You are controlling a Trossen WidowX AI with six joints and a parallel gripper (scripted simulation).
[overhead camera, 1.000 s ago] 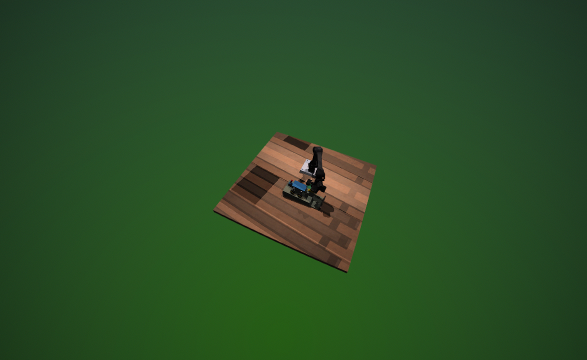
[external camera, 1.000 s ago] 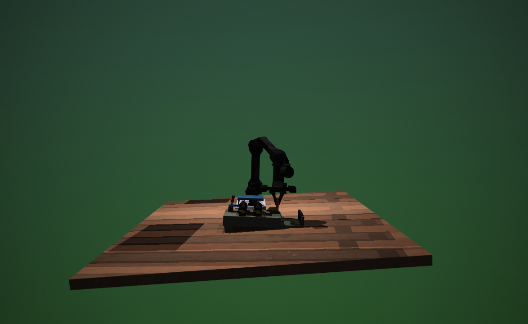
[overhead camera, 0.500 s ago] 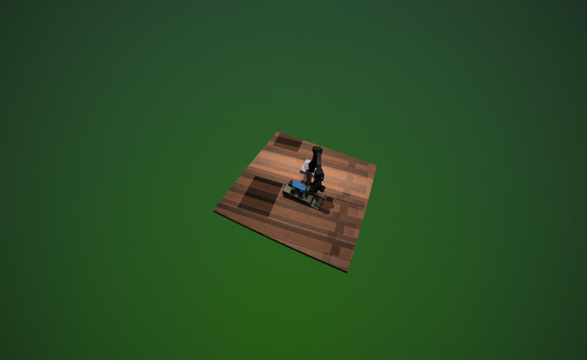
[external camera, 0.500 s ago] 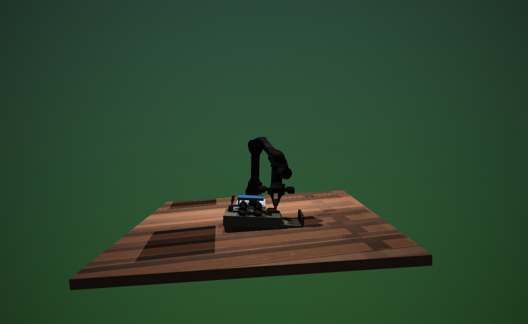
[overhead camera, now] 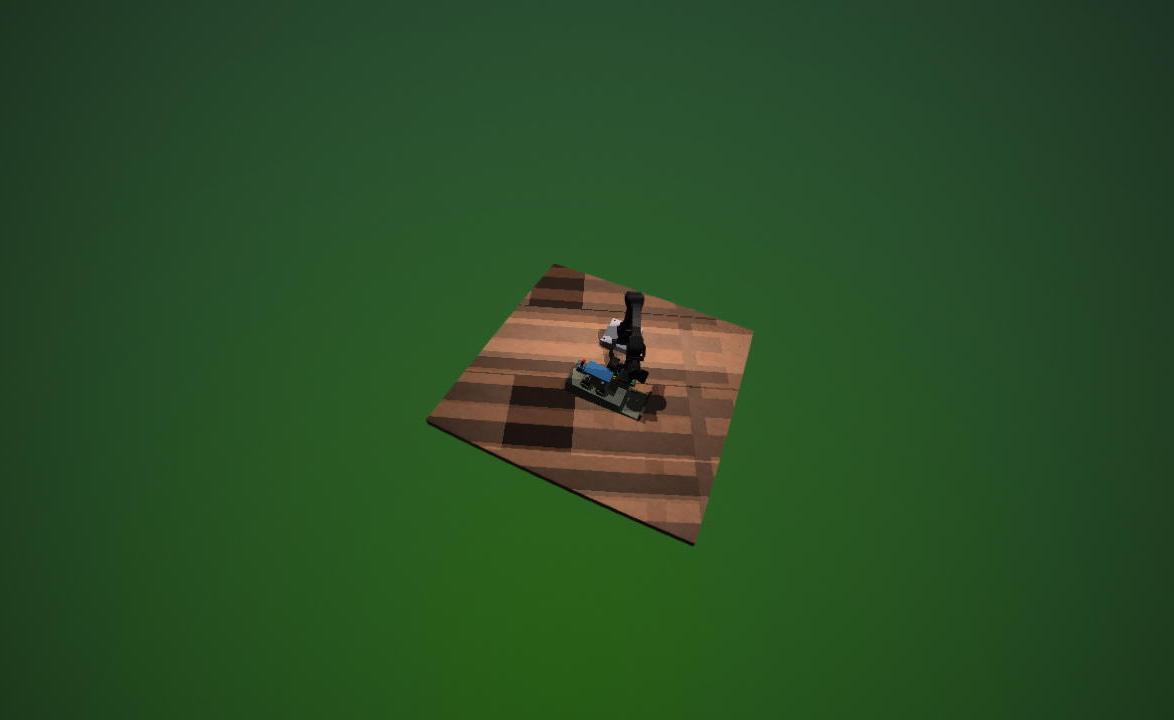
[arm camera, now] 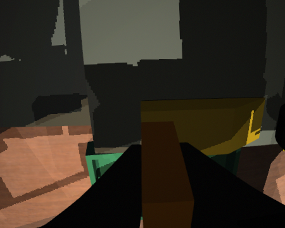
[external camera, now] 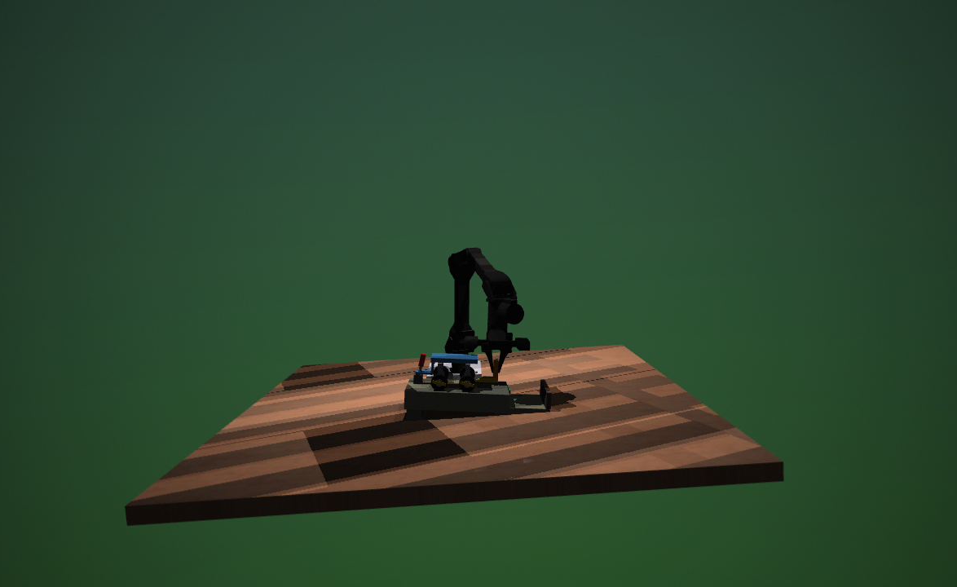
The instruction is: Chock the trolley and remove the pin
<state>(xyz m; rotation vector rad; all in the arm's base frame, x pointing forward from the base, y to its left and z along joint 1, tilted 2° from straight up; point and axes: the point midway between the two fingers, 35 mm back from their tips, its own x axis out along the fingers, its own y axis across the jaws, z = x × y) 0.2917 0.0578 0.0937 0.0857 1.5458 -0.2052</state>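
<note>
My gripper tip is now 21 cm to the left of the red-headed stop pin and 4 cm below it. The rest, counted from my gripper tip: ramp (12 cm to the right, 4 cm below, 4 cm ahead); then green tray (9 cm below, 8 cm behind); then yellow chock (2 cm to the right, 1 cm below).
</note>
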